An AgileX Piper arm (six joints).
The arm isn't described. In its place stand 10 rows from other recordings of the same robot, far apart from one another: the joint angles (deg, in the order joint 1, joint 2, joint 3, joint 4, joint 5, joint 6), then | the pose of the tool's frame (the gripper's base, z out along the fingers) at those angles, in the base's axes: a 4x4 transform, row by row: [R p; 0 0 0 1], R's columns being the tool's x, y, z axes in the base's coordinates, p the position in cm.
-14.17, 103.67, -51.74, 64.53, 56.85, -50.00 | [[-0.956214, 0.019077, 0.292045, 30.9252], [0.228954, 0.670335, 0.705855, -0.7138], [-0.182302, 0.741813, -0.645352, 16.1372], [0, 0, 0, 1]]
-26.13, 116.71, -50.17, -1.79, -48.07, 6.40 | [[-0.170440, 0.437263, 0.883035, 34.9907], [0.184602, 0.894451, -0.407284, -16.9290], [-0.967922, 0.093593, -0.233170, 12.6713], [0, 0, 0, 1]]
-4.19, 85.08, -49.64, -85.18, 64.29, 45.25 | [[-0.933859, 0.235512, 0.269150, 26.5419], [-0.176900, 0.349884, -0.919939, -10.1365], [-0.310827, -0.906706, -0.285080, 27.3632], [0, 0, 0, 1]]
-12.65, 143.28, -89.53, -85.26, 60.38, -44.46 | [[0.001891, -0.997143, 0.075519, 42.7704], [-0.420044, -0.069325, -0.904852, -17.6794], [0.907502, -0.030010, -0.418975, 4.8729], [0, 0, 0, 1]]
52.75, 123.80, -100.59, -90.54, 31.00, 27.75 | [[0.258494, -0.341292, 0.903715, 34.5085], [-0.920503, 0.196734, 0.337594, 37.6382], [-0.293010, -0.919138, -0.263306, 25.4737], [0, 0, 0, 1]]
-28.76, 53.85, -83.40, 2.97, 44.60, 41.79 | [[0.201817, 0.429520, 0.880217, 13.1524], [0.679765, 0.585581, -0.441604, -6.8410], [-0.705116, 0.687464, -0.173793, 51.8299], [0, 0, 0, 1]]
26.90, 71.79, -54.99, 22.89, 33.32, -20.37 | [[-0.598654, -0.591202, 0.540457, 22.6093], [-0.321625, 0.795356, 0.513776, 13.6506], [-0.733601, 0.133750, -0.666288, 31.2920], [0, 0, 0, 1]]
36.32, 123.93, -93.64, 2.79, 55.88, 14.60 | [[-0.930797, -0.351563, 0.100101, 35.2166], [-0.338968, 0.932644, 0.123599, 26.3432], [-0.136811, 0.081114, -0.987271, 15.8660], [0, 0, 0, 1]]
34.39, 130.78, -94.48, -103.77, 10.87, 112.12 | [[-0.451772, -0.362578, 0.815131, 43.6745], [-0.141192, 0.931231, 0.335967, 27.8736], [-0.880890, 0.036690, -0.471898, 15.7177], [0, 0, 0, 1]]
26.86, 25.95, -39.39, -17.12, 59.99, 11.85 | [[-0.591775, -0.232167, 0.771946, 6.4802], [-0.241240, 0.964745, 0.105216, 0.6817], [-0.769159, -0.123960, -0.626920, 32.4404], [0, 0, 0, 1]]
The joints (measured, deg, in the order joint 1, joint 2, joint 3, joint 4, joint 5, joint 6), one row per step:
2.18, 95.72, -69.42, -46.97, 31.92, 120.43
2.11, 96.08, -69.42, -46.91, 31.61, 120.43
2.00, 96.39, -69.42, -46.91, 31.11, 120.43
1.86, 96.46, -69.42, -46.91, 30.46, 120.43
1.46, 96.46, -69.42, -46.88, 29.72, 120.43
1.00, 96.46, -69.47, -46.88, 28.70, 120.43
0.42, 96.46, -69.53, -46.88, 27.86, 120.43
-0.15, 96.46, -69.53, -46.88, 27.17, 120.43
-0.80, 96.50, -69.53, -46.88, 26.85, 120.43
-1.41, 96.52, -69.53, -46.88, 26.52, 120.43
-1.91, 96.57, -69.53, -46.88, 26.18, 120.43
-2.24, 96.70, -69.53, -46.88, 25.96, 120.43
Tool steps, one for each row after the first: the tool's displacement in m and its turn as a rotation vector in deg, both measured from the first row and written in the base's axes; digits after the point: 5 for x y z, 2 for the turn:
0.00122, -0.00007, -0.00218, 0.13, 0.15, 0.12
0.00250, -0.00023, -0.00391, 0.27, 0.13, 0.35
0.00331, -0.00047, -0.00400, 0.46, -0.24, 0.65
0.00393, -0.00229, -0.00359, 0.70, -0.74, 0.74
0.00493, -0.00423, -0.00273, 0.99, -1.48, 0.97
0.00567, -0.00715, -0.00190, 1.22, -2.12, 0.96
0.00609, -0.01017, -0.00147, 1.41, -2.59, 0.86
0.00614, -0.01411, -0.00153, 1.48, -2.77, 0.43
0.00614, -0.01777, -0.00146, 1.56, -2.99, 0.04
0.00628, -0.02071, -0.00157, 1.64, -3.18, -0.23
0.00659, -0.02266, -0.00228, 1.69, -3.20, -0.41

